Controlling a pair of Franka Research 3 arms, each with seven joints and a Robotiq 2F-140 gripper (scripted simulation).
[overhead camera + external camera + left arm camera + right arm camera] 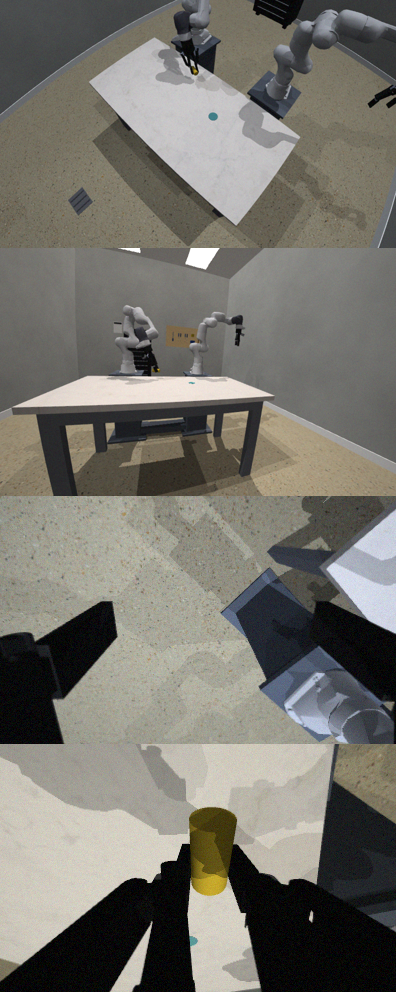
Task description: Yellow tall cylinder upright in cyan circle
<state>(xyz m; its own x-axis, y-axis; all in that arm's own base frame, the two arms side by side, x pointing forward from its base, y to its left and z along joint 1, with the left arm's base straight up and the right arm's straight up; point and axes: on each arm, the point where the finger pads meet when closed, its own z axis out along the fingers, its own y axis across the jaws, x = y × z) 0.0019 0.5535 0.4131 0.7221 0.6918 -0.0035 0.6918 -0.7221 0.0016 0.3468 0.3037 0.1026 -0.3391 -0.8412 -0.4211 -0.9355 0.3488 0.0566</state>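
Right now the cyan circle is 310 mm to the left of my right hand, 140 mm ahead of it and 100 mm below it. Also, from my right hand: yellow cylinder (20 mm below).
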